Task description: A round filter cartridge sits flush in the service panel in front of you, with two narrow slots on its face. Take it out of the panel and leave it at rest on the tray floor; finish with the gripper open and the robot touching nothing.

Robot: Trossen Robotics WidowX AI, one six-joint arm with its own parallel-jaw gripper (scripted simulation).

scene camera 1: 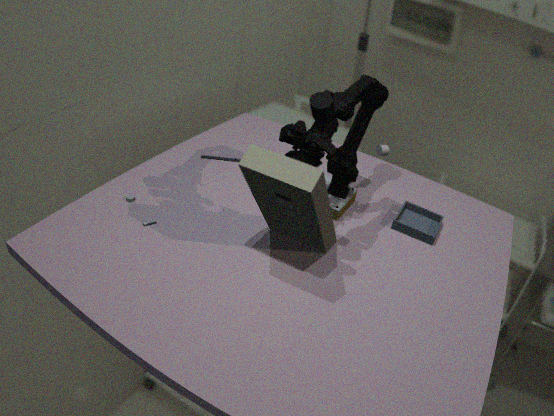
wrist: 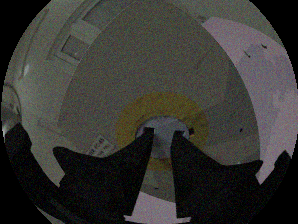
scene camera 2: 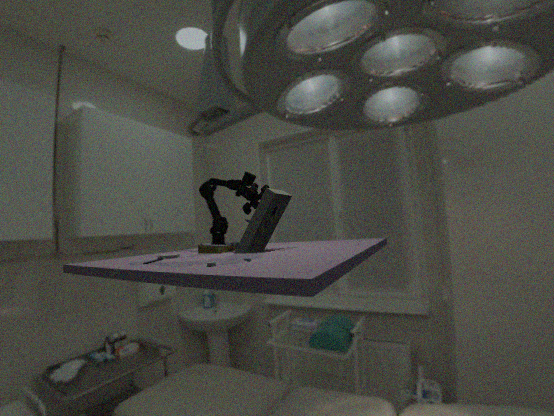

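Labels:
Round filter cartridge: visible in the wrist view (164, 126). Scene camera 1 misses the cartridge, hidden by a service panel. Scene camera 2 does not show the cartridge, hidden by a service panel.

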